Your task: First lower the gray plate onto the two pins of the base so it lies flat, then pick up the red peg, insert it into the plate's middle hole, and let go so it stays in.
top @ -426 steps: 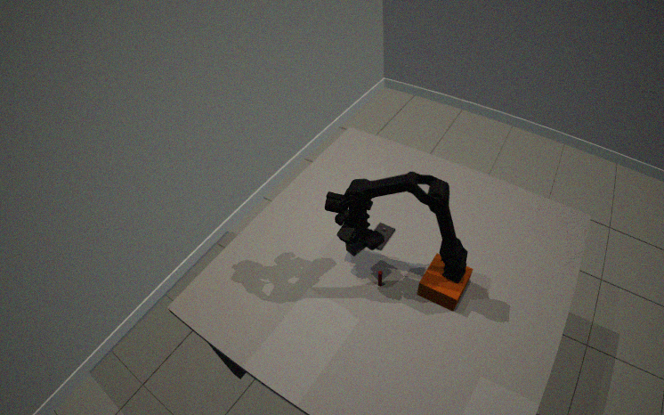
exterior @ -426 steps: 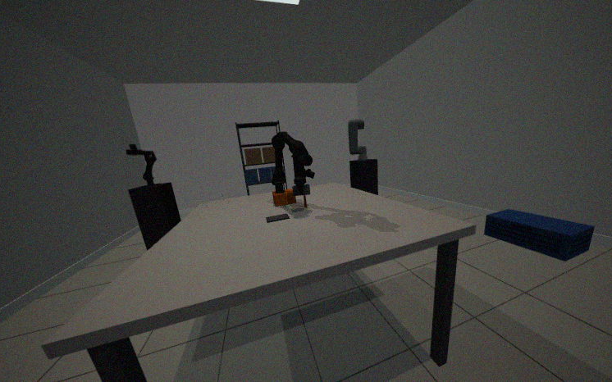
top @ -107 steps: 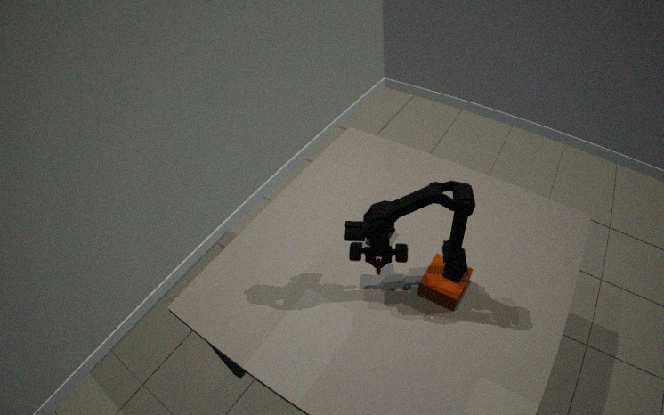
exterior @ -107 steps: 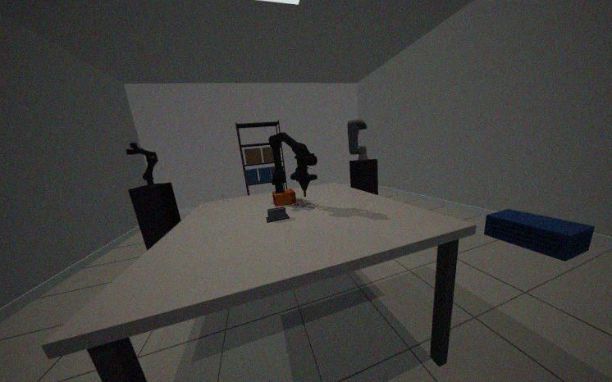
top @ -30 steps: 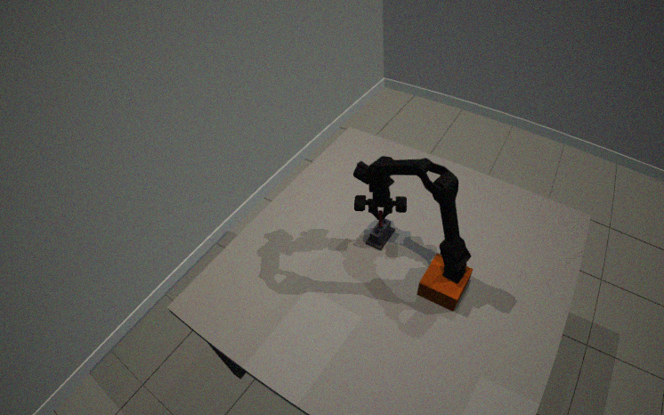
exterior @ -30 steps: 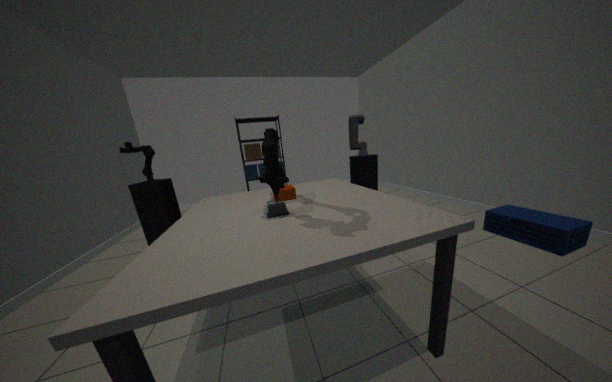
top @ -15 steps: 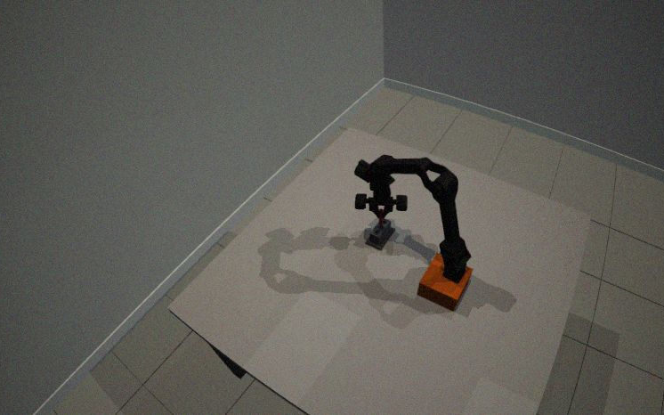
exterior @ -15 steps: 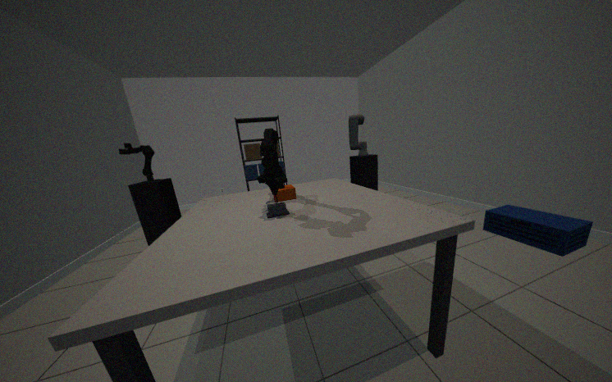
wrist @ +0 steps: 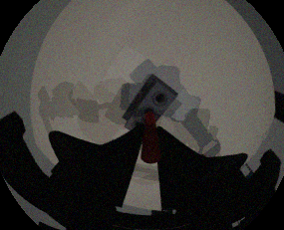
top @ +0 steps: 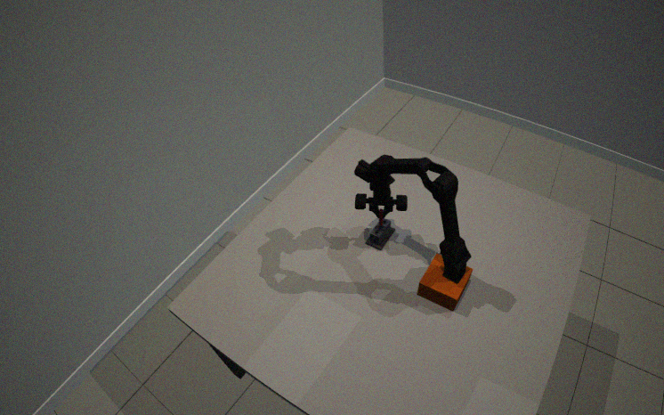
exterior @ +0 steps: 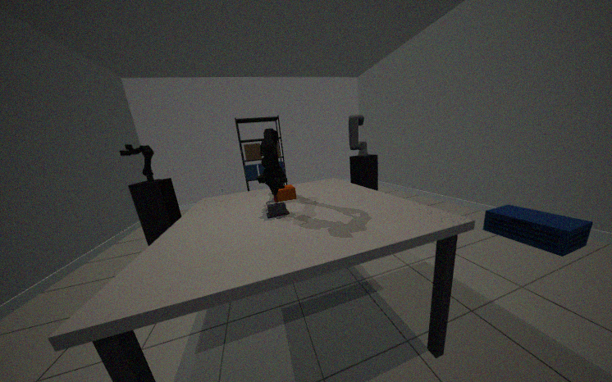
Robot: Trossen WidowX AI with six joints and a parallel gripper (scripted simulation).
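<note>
The gray plate lies 70 mm below my gripper tip. Round my gripper tip: dark base 100 mm below; then red peg right at my gripper tip.
</note>
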